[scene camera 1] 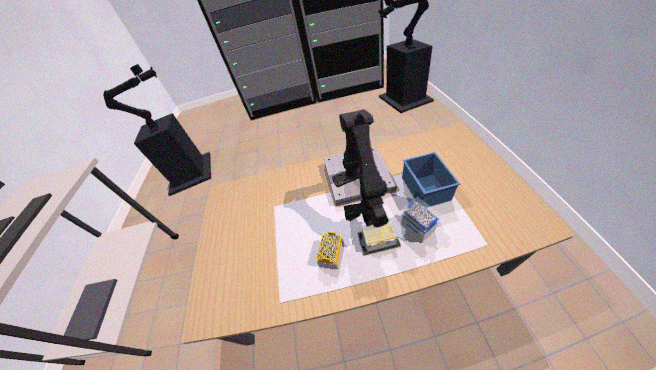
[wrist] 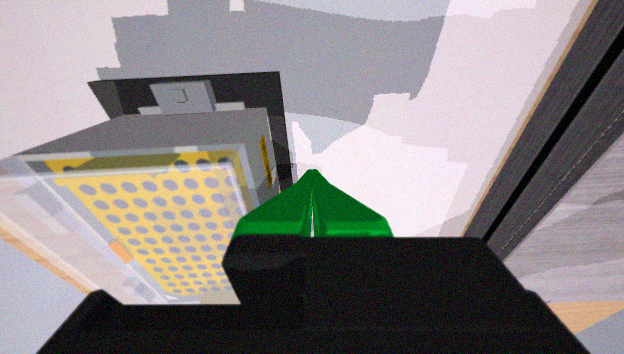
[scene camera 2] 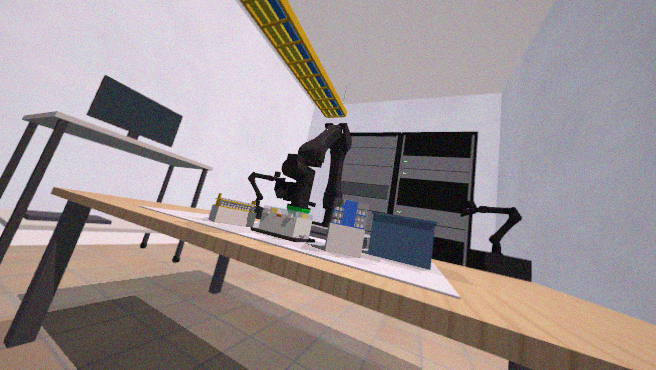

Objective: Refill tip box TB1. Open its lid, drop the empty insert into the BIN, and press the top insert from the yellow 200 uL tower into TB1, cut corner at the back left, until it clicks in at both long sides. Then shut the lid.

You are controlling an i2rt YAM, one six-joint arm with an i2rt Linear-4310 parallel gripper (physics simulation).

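Tip box TB1 [scene camera 1: 382, 244] [scene camera 2: 290, 229] [wrist: 200, 127] stands on a dark base. Its clear lid [wrist: 142, 173] lies over the yellow empty insert [wrist: 195, 220]; whether the lid is slightly raised, I cannot tell. My gripper [scene camera 2: 298, 209] [wrist: 312, 177] is shut and empty. Its green fingertips are low beside TB1, on the side facing the robot base, and their contact with the box or lid is unclear. The yellow 200 uL tower [scene camera 1: 329, 250] [scene camera 2: 232, 215] stands left of TB1. The blue BIN [scene camera 1: 436, 194] [scene camera 2: 402, 242] stands at the back right.
A blue tower [scene camera 1: 421, 217] [scene camera 2: 345, 239] stands between TB1 and the BIN. The towers and TB1 stand on a white mat [scene camera 1: 300, 280] on the wooden table [scene camera 1: 235, 250]. The arm's grey base plate [scene camera 1: 340, 195] is behind TB1. Two other arms stand on black pedestals farther back.
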